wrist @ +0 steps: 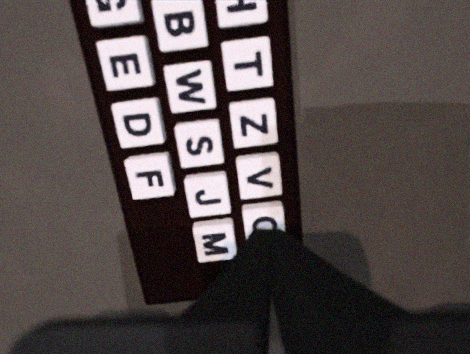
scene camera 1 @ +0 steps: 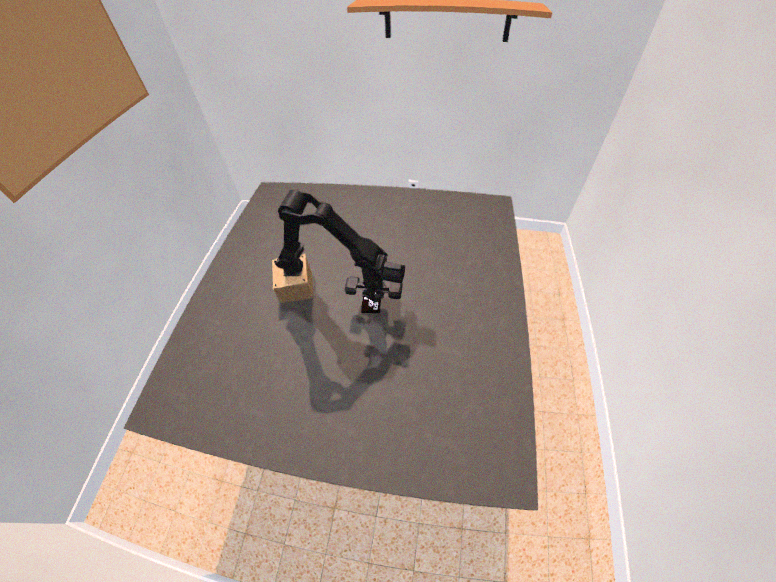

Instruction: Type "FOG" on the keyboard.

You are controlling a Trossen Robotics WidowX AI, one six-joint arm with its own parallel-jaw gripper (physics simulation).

The pictures show: the gripper, an F key, an E key, a D key, an O key, a V key and a J key.
The gripper shows as well in the wrist view.
